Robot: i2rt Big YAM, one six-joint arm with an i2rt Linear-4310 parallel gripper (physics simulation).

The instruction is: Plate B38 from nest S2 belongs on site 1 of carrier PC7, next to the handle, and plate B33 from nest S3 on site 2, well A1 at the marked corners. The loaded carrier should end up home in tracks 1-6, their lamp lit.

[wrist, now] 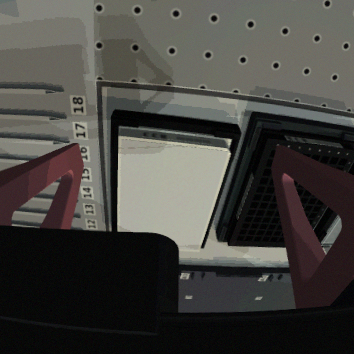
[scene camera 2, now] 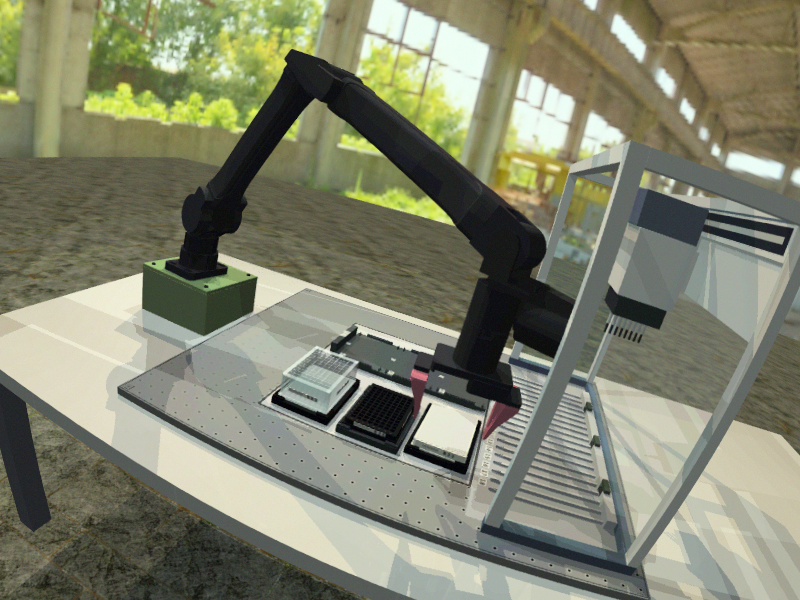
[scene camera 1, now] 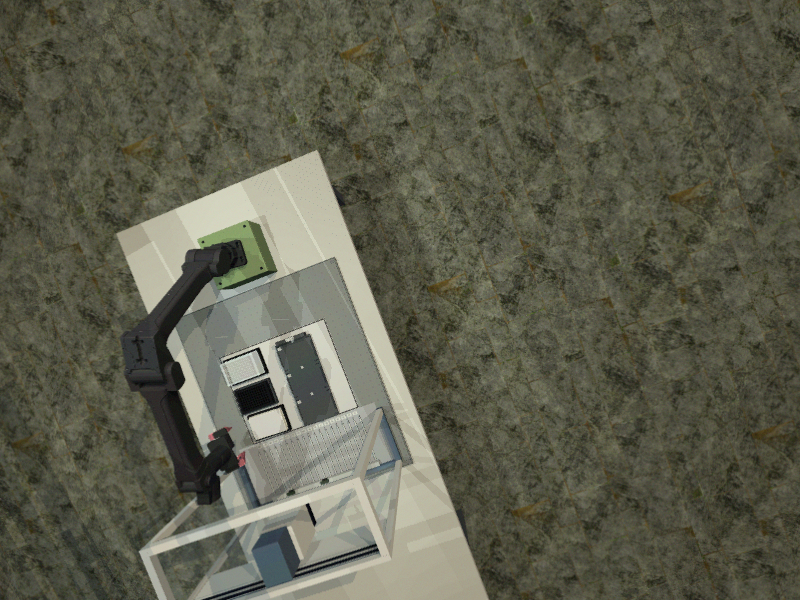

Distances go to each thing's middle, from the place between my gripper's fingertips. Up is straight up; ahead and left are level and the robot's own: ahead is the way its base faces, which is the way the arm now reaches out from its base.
I see the clear plate (scene camera 2: 317, 381) 230 mm behind my hand, 70 mm to the left of it and 50 mm below it. The rest, counted from my hand: dark carrier (scene camera 2: 378, 356) 130 mm behind, 270 mm to the left, 70 mm below; then white frame (scene camera 2: 630, 159) 170 mm ahead, 220 mm to the left, 160 mm above.
